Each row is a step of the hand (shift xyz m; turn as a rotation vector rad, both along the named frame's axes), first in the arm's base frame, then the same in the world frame.
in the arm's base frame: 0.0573 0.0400 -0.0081 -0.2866 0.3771 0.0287
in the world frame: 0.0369 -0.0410 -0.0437 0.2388 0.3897 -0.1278
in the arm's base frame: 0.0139 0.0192 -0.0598 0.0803 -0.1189 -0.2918
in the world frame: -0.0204 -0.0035 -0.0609 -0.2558 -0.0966 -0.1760
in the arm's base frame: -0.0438 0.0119 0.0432 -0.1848 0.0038 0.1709
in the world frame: 0.0268 0.0427 0.0372 0.0714 0.1659 0.1753
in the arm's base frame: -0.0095 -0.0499 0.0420 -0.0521 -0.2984 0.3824
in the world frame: -0.0128 -0.0094 0.0640 0.0075 -0.0685 0.4829
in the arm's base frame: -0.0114 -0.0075 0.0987 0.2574 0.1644 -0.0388
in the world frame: 0.0542 0.0026 0.0835 0.1528 -0.1888 -0.1892
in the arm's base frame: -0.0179 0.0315 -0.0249 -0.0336 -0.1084 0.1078
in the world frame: 0.0040 0.0285 -0.0333 -0.0200 -0.0092 0.1550
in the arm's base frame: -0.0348 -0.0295 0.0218 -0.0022 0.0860 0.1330
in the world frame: -0.0156 0.0222 0.0426 0.1476 0.0216 0.0532
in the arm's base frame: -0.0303 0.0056 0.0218 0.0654 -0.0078 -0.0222
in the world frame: 0.0115 0.0292 0.0210 -0.0060 -0.0630 -0.0287
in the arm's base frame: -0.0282 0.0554 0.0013 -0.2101 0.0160 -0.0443
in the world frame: 0.0362 0.0443 -0.0244 -0.0606 0.2065 0.0079
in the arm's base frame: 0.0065 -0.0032 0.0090 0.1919 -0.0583 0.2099
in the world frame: 0.0047 -0.0077 0.0072 0.1296 -0.2125 0.1494
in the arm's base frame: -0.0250 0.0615 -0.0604 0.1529 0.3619 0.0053
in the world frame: 0.0025 0.0468 -0.0765 0.3059 -0.0295 -0.2448
